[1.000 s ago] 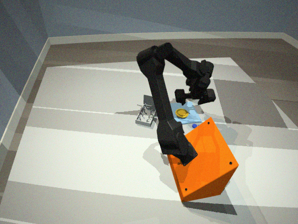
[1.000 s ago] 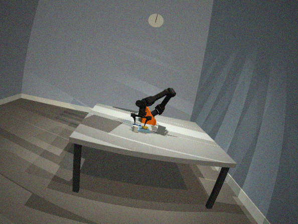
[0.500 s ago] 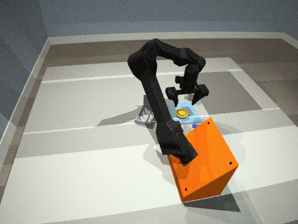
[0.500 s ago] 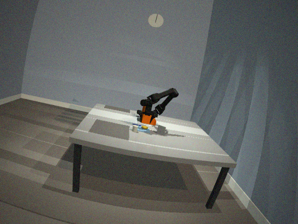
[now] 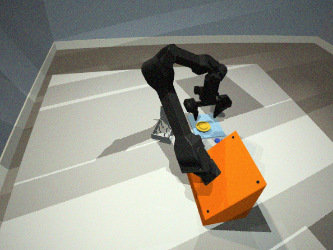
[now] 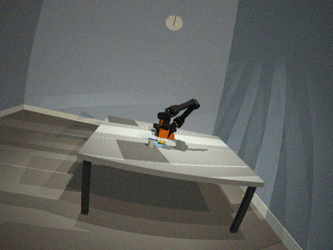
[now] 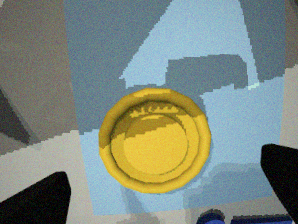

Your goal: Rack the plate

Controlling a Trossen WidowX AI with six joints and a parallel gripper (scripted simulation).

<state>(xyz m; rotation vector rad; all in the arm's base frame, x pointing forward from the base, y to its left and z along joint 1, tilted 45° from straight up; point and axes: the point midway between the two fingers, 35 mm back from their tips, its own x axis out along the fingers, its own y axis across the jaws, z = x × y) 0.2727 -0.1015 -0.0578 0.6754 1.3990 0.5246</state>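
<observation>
Now: the yellow plate 4 cm below my gripper tip. Also, from my gripper tip: blue spoon (9 cm behind, 5 cm to the right, 5 cm below); beige cup (11 cm to the right, 11 cm ahead, 3 cm below); light blue mat (5 cm below, 2 cm to the right, 1 cm ahead).
</observation>
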